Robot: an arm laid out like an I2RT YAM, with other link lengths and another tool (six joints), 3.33 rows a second.
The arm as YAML. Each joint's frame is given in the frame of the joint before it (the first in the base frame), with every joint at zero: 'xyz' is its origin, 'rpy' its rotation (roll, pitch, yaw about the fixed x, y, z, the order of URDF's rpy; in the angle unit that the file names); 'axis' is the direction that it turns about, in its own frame. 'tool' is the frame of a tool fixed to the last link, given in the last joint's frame.
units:
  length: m
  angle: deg
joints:
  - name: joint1
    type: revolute
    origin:
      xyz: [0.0, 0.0, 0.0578]
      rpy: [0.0, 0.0, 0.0]
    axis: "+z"
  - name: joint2
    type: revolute
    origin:
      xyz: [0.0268, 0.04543, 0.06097]
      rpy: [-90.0, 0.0, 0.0]
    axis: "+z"
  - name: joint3
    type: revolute
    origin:
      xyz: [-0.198, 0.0, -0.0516]
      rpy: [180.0, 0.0, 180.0]
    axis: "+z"
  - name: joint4
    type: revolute
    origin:
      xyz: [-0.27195, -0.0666, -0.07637]
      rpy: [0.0, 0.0, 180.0]
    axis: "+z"
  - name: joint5
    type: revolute
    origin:
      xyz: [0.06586, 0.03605, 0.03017]
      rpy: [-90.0, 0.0, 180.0]
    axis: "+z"
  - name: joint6
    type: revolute
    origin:
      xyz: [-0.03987, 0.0, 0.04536]
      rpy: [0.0, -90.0, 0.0]
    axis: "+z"
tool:
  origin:
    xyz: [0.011, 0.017, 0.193]
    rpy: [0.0, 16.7, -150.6]
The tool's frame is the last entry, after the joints.
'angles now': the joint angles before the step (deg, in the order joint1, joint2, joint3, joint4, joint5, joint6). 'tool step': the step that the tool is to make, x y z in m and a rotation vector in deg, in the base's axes. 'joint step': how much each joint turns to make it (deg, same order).
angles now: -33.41, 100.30, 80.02, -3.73, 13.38, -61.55
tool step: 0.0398, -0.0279, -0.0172, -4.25, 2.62, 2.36
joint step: -0.03, 14.09, 12.11, 3.44, -0.22, -5.68
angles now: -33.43, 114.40, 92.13, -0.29, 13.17, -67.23
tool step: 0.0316, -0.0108, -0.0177, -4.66, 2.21, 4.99
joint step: -0.04, 9.04, 6.56, 4.58, -2.81, -6.74
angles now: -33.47, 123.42, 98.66, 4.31, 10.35, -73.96
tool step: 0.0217, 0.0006, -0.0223, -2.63, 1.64, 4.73
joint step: 0.05, 6.02, 3.23, 3.56, -3.33, -4.57
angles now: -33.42, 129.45, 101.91, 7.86, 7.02, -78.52
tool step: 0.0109, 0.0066, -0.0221, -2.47, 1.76, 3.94
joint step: 0.23, 3.12, -0.41, 3.82, -2.48, -4.12
